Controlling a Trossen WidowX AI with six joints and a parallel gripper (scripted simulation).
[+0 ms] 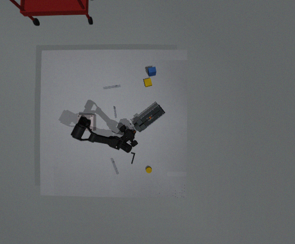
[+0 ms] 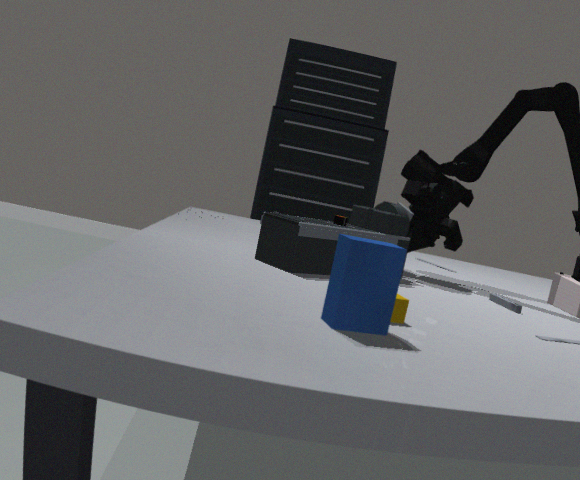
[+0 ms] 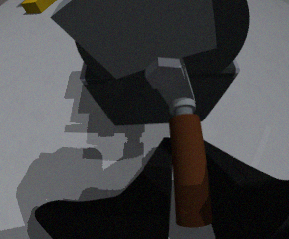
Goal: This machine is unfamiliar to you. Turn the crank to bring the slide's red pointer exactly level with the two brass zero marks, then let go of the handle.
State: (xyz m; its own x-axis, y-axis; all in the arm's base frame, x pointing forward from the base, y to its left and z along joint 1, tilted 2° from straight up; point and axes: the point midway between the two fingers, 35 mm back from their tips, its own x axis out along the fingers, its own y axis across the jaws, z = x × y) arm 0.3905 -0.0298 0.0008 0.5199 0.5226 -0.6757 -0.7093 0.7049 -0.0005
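The red pointer lies 130 mm to the left of my gripper tip, 110 mm ahead of it and 40 mm above it. Round my gripper tip: brown crank handle: 20 mm above, 10 mm to the right, 10 mm behind; then black hex key: 220 mm to the right, 30 mm below, 10 mm ahead; then yellow block: 430 mm to the left, 50 mm ahead, 20 mm below.
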